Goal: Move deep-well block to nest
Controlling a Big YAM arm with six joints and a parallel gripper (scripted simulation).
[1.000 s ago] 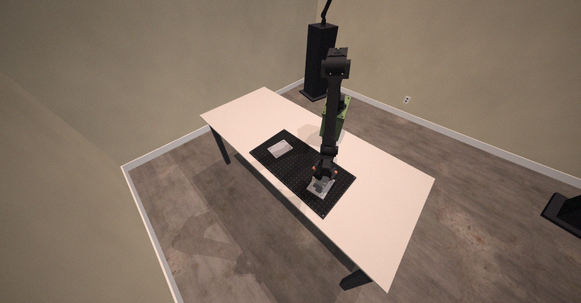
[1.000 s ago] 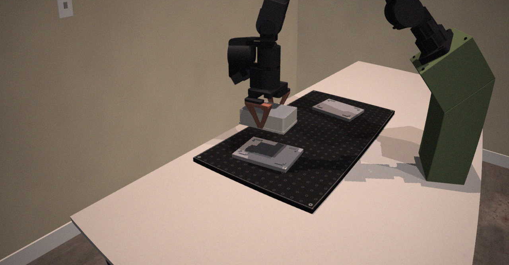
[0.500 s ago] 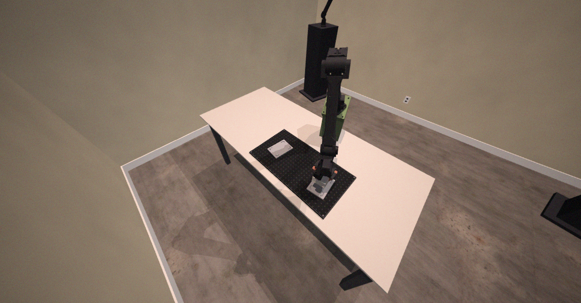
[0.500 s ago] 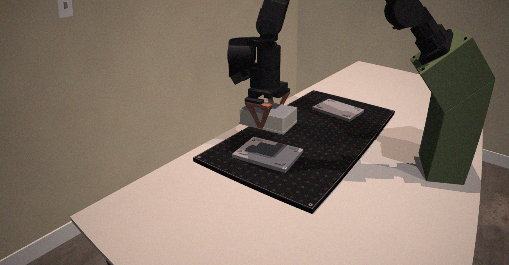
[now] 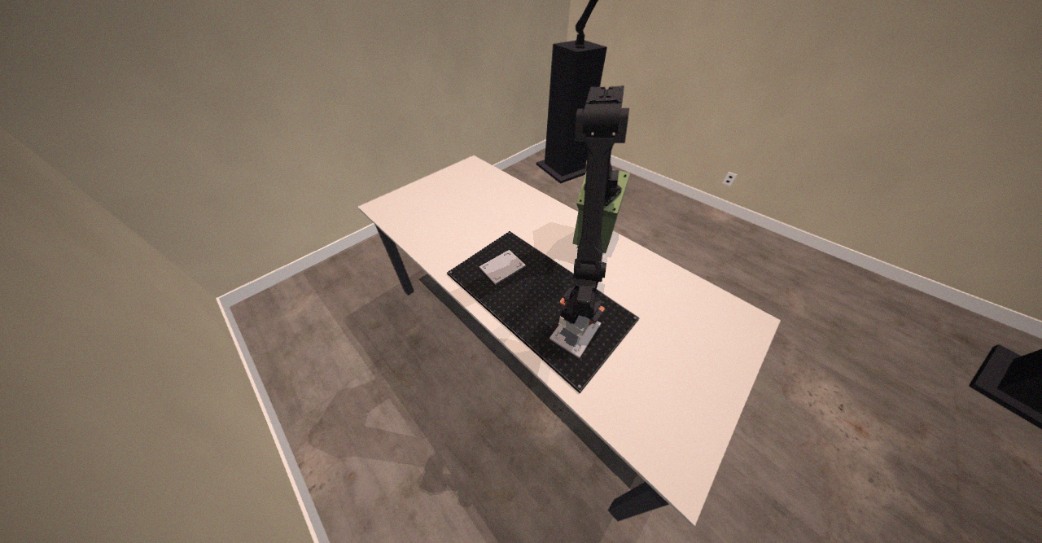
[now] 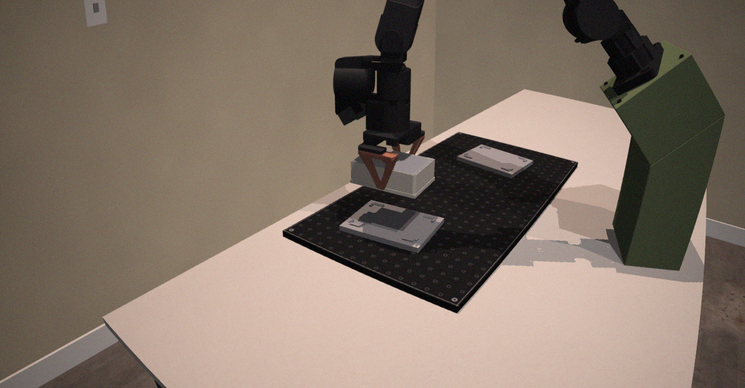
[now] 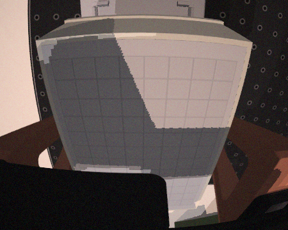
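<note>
My hand is 10 cm above the plate nest N2. From my hand the other things lie so: 96-well deep-well block: 1 cm above; plate nest N1: 41 cm to the right, 10 cm below, 7 cm ahead.
</note>
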